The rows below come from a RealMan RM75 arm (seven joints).
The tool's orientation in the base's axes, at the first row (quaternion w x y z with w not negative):
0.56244, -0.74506, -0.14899, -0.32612
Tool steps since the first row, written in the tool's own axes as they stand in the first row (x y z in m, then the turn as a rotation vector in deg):
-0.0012, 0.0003, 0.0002, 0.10, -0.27, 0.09
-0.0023, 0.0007, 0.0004, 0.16, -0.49, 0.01
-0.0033, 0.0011, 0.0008, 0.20, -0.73, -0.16
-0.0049, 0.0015, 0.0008, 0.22, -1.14, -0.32
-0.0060, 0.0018, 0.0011, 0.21, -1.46, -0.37
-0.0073, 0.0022, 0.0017, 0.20, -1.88, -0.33
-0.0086, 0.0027, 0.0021, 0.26, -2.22, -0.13
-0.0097, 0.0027, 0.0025, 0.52, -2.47, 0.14
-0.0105, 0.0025, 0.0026, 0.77, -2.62, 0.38
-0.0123, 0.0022, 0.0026, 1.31, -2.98, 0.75
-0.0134, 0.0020, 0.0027, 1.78, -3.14, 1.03
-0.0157, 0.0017, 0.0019, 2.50, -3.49, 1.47
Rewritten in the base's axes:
-0.0007, 0.0003, -0.0010, -0.06, 0.16, 0.25
-0.0012, 0.0005, -0.0021, -0.17, 0.14, 0.47
-0.0015, 0.0009, -0.0031, -0.33, 0.06, 0.70
-0.0025, 0.0010, -0.0044, -0.61, 0.04, 1.04
-0.0030, 0.0013, -0.0054, -0.82, 0.10, 1.28
-0.0036, 0.0019, -0.0067, -1.06, 0.27, 1.57
-0.0041, 0.0023, -0.0079, -1.16, 0.56, 1.83
-0.0048, 0.0029, -0.0087, -1.02, 0.85, 2.15
-0.0055, 0.0031, -0.0091, -0.85, 1.09, 2.39
-0.0070, 0.0035, -0.0101, -0.54, 1.47, 2.95
-0.0079, 0.0038, -0.0107, -0.20, 1.72, 3.33
-0.0101, 0.0035, -0.0118, 0.27, 2.14, 3.99

